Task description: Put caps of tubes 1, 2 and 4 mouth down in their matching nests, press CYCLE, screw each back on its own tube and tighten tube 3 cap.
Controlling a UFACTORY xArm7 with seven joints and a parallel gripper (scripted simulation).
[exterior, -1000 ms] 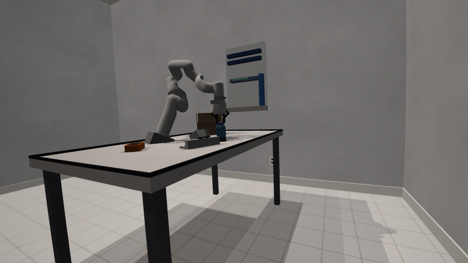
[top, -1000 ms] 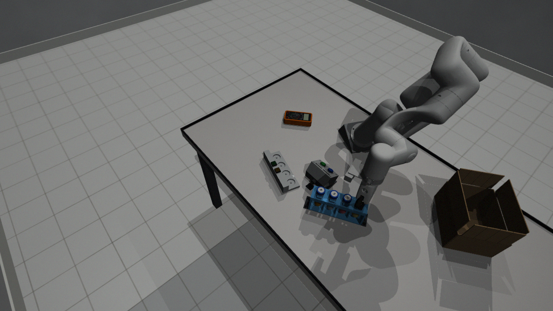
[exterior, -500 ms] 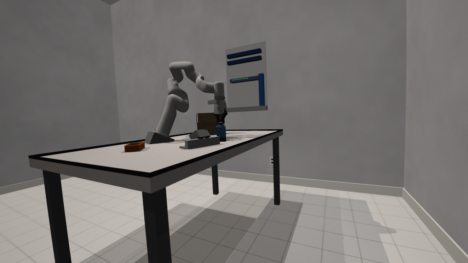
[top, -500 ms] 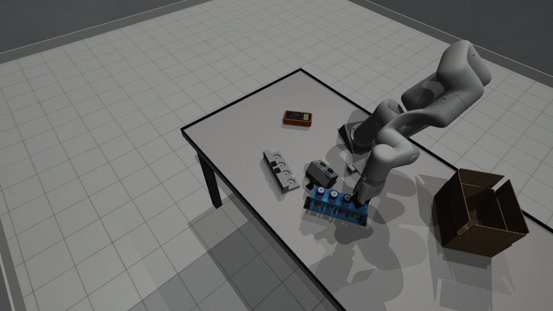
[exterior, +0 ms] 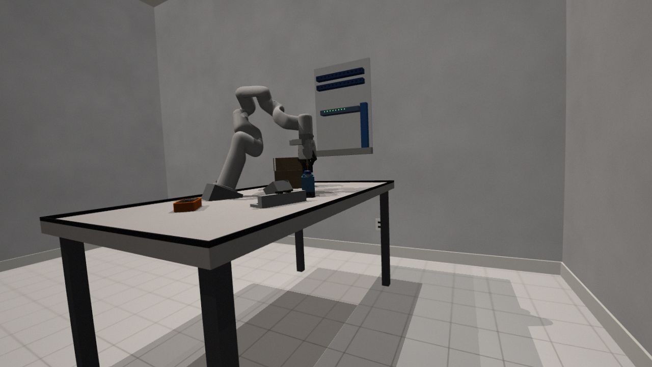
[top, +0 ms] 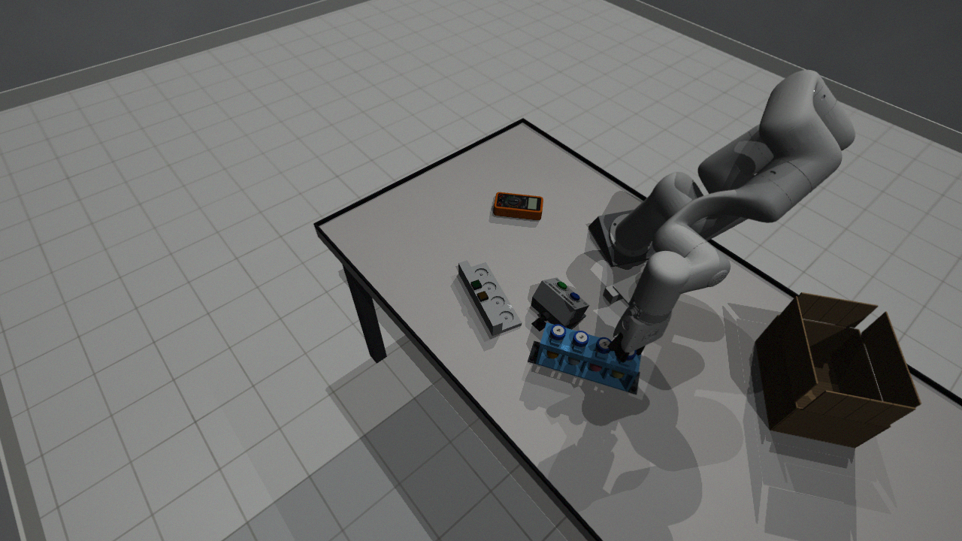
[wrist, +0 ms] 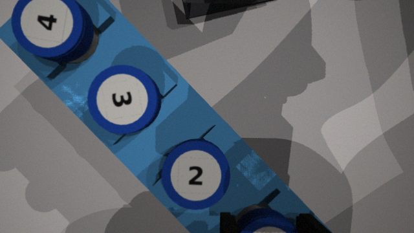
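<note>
Now: hand 10 mm above the cap 1. Also, from my hand: cap 3 (70 mm ahead, 80 mm to the right, 10 mm below); then cap 2 (30 mm ahead, 40 mm to the right, 10 mm below); then cap 4 (100 mm ahead, 120 mm to the right, 10 mm below).
</note>
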